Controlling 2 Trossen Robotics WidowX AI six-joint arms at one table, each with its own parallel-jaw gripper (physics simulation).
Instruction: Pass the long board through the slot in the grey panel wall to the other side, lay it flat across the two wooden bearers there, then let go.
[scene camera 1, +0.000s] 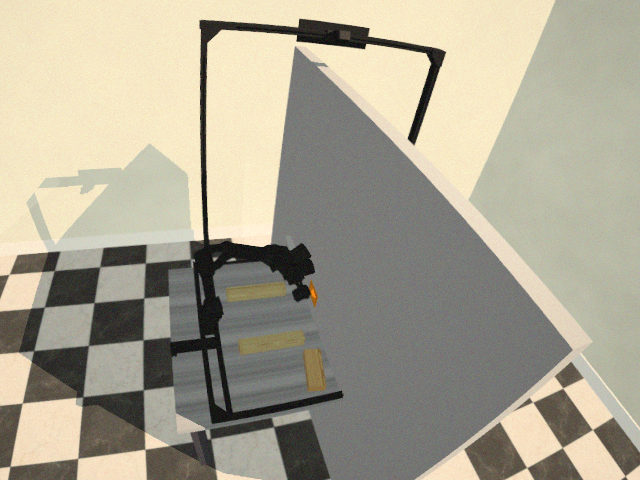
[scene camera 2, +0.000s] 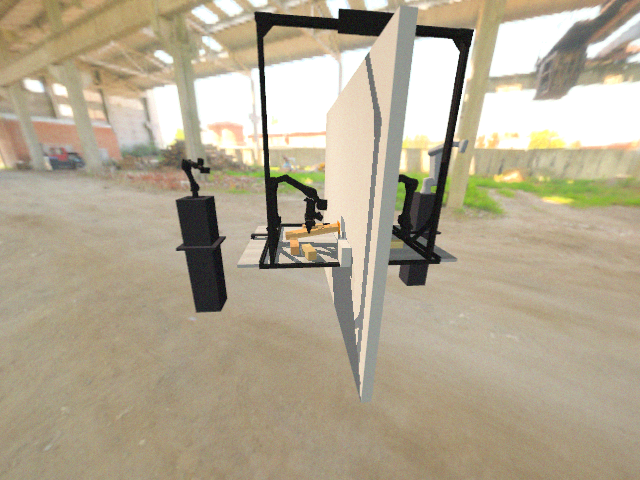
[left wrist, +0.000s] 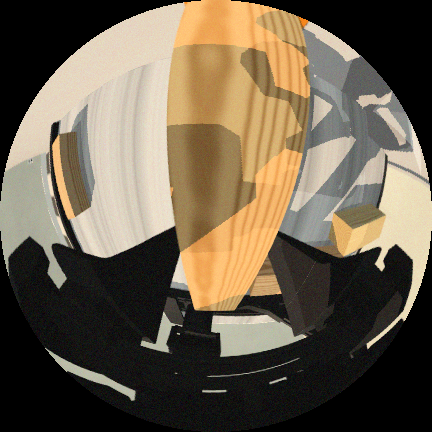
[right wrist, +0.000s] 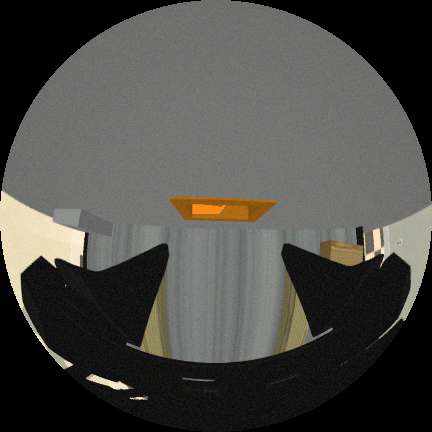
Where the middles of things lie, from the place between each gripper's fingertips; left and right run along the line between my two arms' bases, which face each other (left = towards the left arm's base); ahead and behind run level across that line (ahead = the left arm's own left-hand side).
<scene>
My right gripper is now 7 cm to the right of the orange-framed slot (right wrist: 189, 207) and 4 cm above it.
The orange-framed slot lies 22 cm to the right of my left hand, 3 cm above it and 1 cm behind it.
</scene>
